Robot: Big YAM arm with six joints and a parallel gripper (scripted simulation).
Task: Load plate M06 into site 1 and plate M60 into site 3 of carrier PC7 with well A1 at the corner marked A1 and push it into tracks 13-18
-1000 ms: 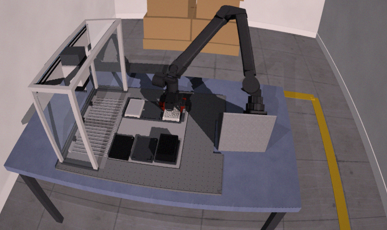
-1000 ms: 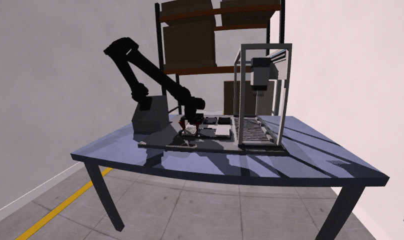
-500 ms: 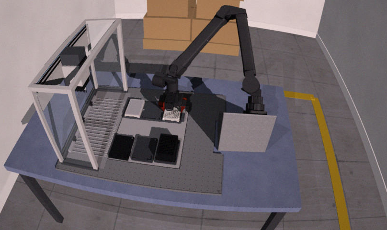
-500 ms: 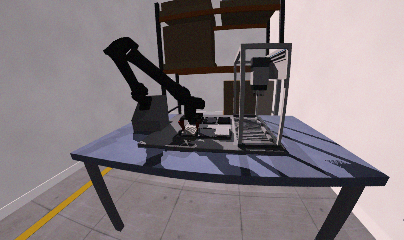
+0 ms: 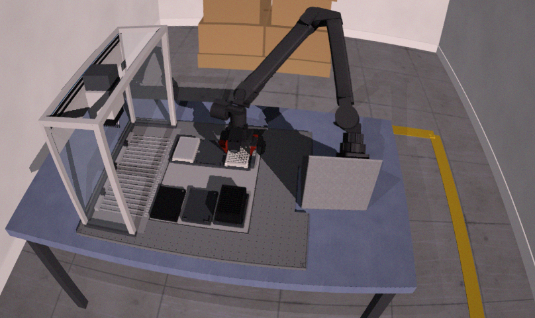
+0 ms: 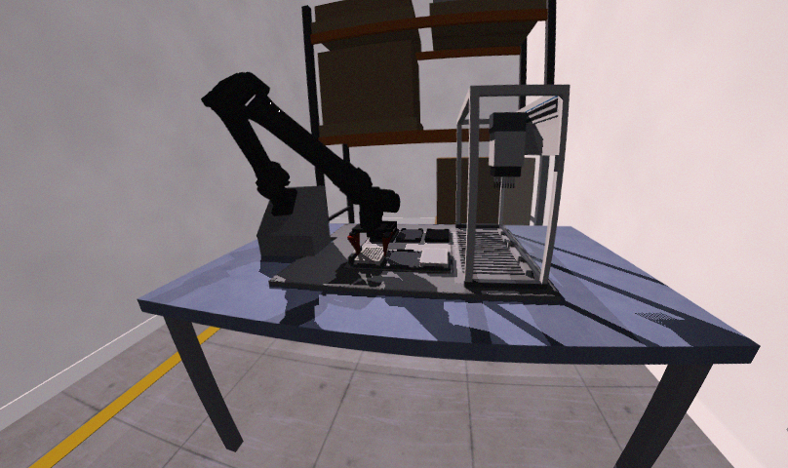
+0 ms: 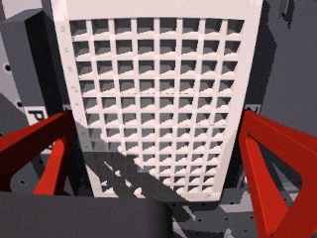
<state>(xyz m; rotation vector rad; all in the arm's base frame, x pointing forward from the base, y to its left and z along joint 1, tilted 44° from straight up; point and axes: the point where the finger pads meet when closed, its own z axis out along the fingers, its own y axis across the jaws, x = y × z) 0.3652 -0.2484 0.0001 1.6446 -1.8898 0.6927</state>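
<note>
Now: the white 96-well plate M06 1 cm below my hand. From my hand the other things lie so: dark plate carrier PC7: 10 cm ahead, 1 cm to the right, 1 cm below; then plate nest S2: 25 cm to the left, 12 cm ahead, 2 cm below; then black nest S3: 24 cm to the left, 24 cm ahead, 2 cm below.
</note>
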